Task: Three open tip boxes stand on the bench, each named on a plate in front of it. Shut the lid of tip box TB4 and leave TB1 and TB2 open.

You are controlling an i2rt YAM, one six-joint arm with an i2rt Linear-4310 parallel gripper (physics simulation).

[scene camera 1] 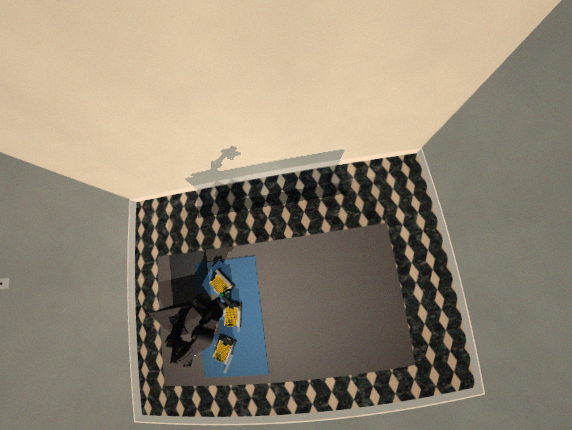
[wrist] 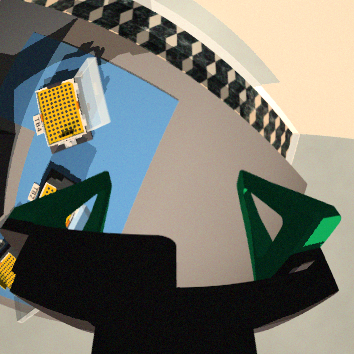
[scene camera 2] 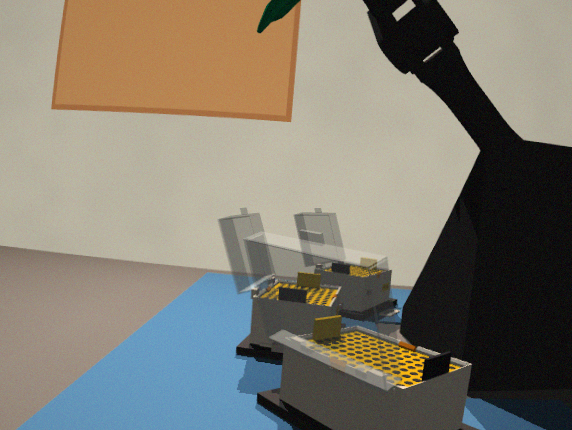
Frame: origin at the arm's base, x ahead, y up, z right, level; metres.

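Where they show: gripper, fingertip midpoint: (scene camera 1: 224, 293) (wrist: 173, 177); arm's base at its link origin: (scene camera 1: 178, 325) (scene camera 2: 564, 258).
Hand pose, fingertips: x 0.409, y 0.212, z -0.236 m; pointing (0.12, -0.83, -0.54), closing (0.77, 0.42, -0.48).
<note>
Things, the pixels of their top centre, and the offset from my fingertips. Level surfaces: height alone.
- Tip box TB4 at its top centre: (scene camera 2: 378, 334) (wrist: 57, 109) (scene camera 1: 218, 285) dx -0.155, dy -0.261, dz -0.014 m
- third box at its top centre: (scene camera 2: 355, 260) (wrist: 9, 277) (scene camera 1: 221, 352) dx -0.141, dy -0.261, dz +0.412 m
- blue mat at its surface level: dy -0.336 m
- grey-brown bench at its surface level: dy -0.339 m
Tip box TB4 (scene camera 1: 220, 283) (scene camera 2: 375, 370) (wrist: 61, 113), with a yellow tip rack, stands with its clear lid (scene camera 2: 340, 250) (wrist: 94, 95) open, tilted up on the side away from the arm. Its name plate (wrist: 38, 124) reads TB4 in the wrist view. The middle box (scene camera 1: 231, 317) (scene camera 2: 300, 320) and the third box (scene camera 1: 223, 351) (scene camera 2: 355, 290) (wrist: 7, 270) also have open lids. My left finger partly hides the middle box in the wrist view. My gripper (scene camera 1: 226, 295) (wrist: 173, 177) is open and empty, high above the bench; one green finger (scene camera 2: 277, 15) shows in scene camera 2.
The boxes stand on a blue mat (scene camera 1: 252, 345) (scene camera 2: 110, 370) (wrist: 145, 115) on the grey-brown bench (scene camera 1: 330, 300). The black arm (scene camera 1: 185, 327) (scene camera 2: 465, 90) rises beside them. Behind are a wall and an orange board (scene camera 2: 175, 60) in scene camera 2.
</note>
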